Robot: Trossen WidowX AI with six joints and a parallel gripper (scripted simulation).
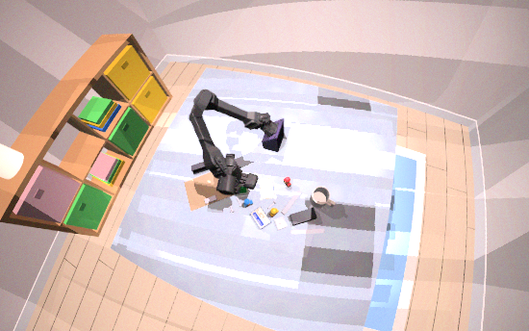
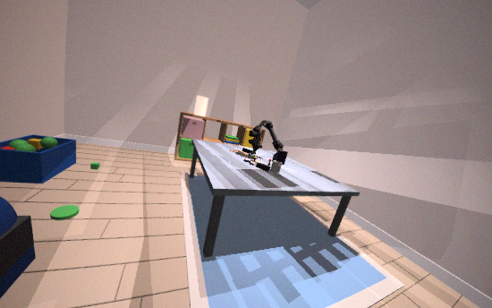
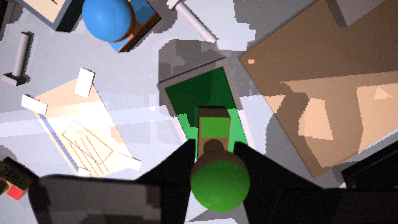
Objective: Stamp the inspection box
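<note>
The green ink pad lies 6 cm below my gripper tip. From my gripper tip the other things lie so: white lined card 1 cm behind, 12 cm to the left, 7 cm below; blue stamp 8 cm ahead, 5 cm to the left, 5 cm below; yellow stamp 10 cm ahead, 18 cm to the left, 4 cm below.
</note>
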